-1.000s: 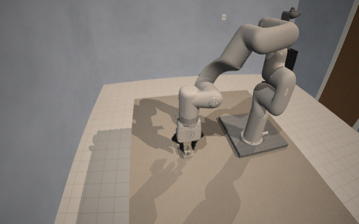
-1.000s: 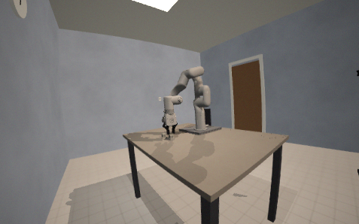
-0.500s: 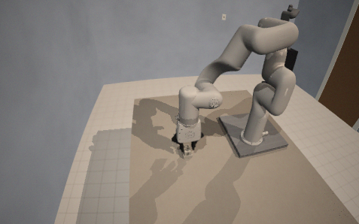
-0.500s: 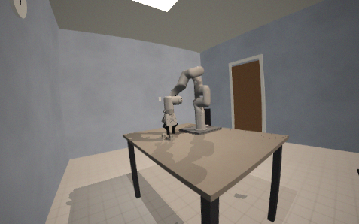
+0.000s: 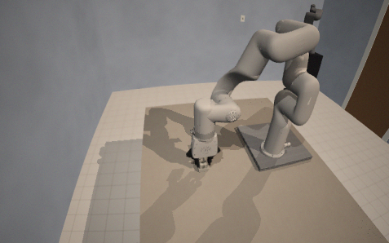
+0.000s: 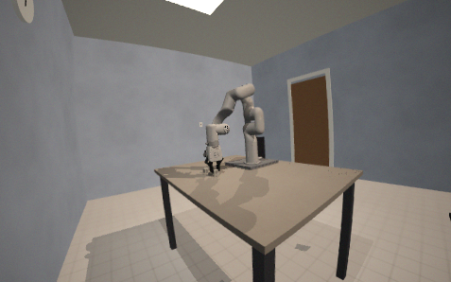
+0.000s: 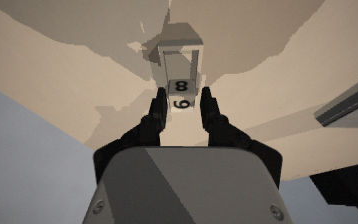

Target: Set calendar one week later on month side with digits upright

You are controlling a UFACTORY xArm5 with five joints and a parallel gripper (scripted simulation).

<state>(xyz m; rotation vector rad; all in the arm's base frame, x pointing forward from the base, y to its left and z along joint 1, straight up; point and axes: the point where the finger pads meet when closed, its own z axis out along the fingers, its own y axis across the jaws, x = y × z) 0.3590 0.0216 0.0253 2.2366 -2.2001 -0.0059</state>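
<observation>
Now: hand 40 mm above the calendar tray and 20 mm to the left of it.
</observation>
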